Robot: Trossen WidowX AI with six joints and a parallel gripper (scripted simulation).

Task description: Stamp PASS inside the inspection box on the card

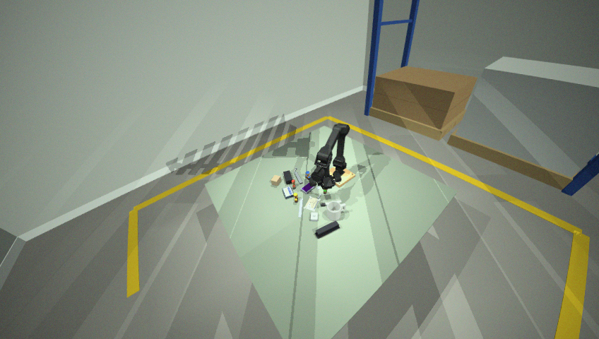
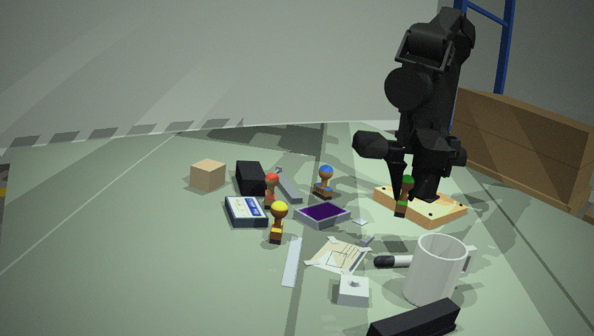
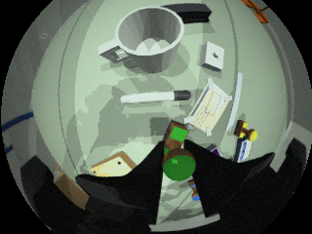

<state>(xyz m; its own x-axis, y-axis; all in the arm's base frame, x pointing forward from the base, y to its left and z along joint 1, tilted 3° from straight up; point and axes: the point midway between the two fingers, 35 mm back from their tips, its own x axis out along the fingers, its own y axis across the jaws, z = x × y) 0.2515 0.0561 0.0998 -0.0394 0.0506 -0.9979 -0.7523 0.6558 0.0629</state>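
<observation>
The marker lies 9 cm below my gripper tip, 4 cm to the left of it and 3 cm ahead of it. The rest, counted from my gripper tip: pass stamp (right at my gripper tip); card (10 cm below, 8 cm ahead, 5 cm to the right); white mug (12 cm to the left, 6 cm below, 6 cm ahead).
</observation>
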